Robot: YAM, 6 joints.
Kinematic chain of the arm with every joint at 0, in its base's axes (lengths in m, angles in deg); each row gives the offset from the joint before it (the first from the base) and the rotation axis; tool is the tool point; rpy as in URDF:
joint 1: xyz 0 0 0.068 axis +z
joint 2: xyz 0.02 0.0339 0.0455 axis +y
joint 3: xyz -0.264 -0.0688 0 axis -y
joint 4: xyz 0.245 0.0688 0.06 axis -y
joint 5: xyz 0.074 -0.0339 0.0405 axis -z
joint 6: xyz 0.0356 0 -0.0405 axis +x
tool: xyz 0 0 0 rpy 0 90 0
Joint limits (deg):
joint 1: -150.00..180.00
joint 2: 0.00..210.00
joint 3: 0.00..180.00
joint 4: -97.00..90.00
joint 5: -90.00..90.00
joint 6: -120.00..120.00
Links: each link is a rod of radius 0.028 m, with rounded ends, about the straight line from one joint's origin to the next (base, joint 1, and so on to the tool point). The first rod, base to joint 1, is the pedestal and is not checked.
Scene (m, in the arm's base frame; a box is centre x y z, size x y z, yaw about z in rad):
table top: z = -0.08
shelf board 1: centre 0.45 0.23 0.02 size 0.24 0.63 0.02 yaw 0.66
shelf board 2: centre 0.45 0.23 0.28 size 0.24 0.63 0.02 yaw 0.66
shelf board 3: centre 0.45 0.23 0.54 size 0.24 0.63 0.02 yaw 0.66
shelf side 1: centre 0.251 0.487 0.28 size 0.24 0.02 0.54 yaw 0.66
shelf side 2: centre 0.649 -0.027 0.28 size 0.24 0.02 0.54 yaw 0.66
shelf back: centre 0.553 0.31 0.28 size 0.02 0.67 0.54 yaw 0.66
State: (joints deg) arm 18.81 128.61 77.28 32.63 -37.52 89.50
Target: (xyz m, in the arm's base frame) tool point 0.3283 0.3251 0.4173
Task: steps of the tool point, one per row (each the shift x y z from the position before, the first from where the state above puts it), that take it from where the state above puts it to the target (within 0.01 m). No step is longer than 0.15 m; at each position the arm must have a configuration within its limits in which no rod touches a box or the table.
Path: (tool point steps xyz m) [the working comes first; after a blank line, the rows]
Joints at the target: 42.05 111.77 100.99 37.18 -37.12 89.50
Straight joint move there: touches shelf board 2.

1: -0.0394 -0.0422 0.0065
2: -0.0481 -0.0372 0.0001
3: -0.0547 -0.0310 -0.0066
4: -0.0098 0.0685 0.0931
5: -0.0513 0.0508 0.0981
6: -0.0812 0.0131 0.0929
7: 0.0390 0.0324 0.0153
8: 0.0413 0.0329 0.0052
9: 0.0422 0.0321 -0.0051
10: 0.0415 0.0299 -0.0154

